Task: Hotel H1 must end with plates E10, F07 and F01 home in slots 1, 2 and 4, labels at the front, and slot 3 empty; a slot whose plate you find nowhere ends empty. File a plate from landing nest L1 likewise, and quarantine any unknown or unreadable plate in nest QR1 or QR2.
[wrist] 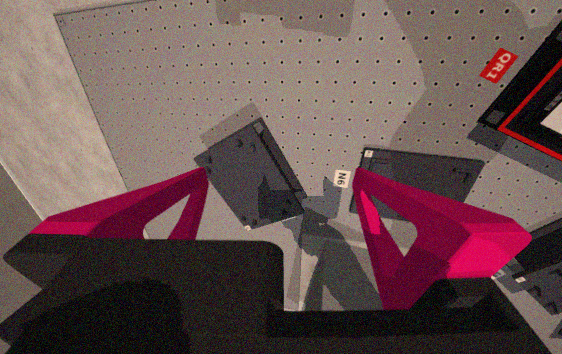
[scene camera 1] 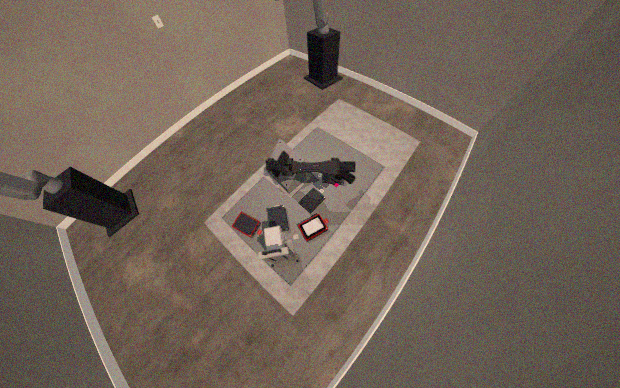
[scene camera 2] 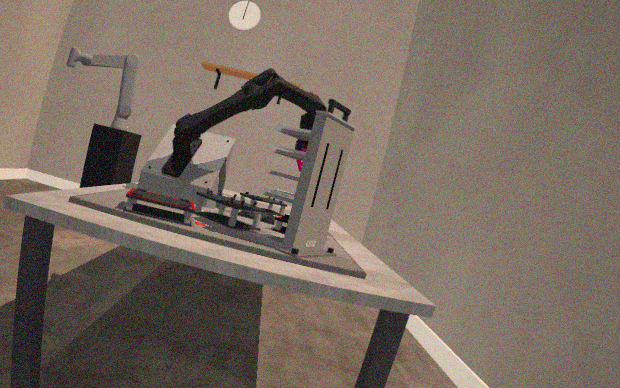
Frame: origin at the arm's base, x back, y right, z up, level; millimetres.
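Where they show: gripper, between the fingertips: (wrist: pixel 280 175) (scene camera 1: pixel 341 180) (scene camera 2: pixel 301 168); arm's base, origin of its link: (scene camera 2: pixel 182 156).
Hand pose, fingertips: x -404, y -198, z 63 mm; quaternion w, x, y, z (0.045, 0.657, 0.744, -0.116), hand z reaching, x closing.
Each offset is from my fingertips to the top centre of the thing. "spot": to the spot under its first point.
My gripper (scene camera 1: pixel 336 185) (scene camera 2: pixel 300 160) (wrist: pixel 280 175) is open with nothing between its magenta fingers, high above the pegboard. The hotel (scene camera 1: pixel 275 253) (scene camera 2: pixel 322 185) is a tall grey rack whose side panel partly hides the gripper in scene camera 2; its upper shelves show no plate, and its lowest level is unclear. A white-topped plate @[dz -149, dx -74, dy +310 mm] (scene camera 1: pixel 313 227) (wrist: pixel 555 122) sits in the red-edged nest QR1 @[spot: dz -198, dx -85, dy +242 mm] (wrist: pixel 525 82). The other red-edged nest @[dz -157, dx +247, dy +650 mm] (scene camera 1: pixel 246 224) (scene camera 2: pixel 160 199) shows a dark, bare top. No plate label is readable.
In the wrist view, a dark nest @[dz -143, dx +124, dy -72 mm] (wrist: pixel 235 175) lies below the left finger. Another dark nest @[dz -185, dx +87, dy +179 mm] (scene camera 1: pixel 312 200) (wrist: pixel 425 175) lies at right beside label N6 @[spot: dz -203, dx +100, dy +75 mm] (wrist: pixel 341 179). A further dark nest @[dz -127, dx +127, dy +454 mm] (scene camera 1: pixel 277 216) stands by the hotel. A grey slanted housing (scene camera 2: pixel 215 150) stands by the arm base.
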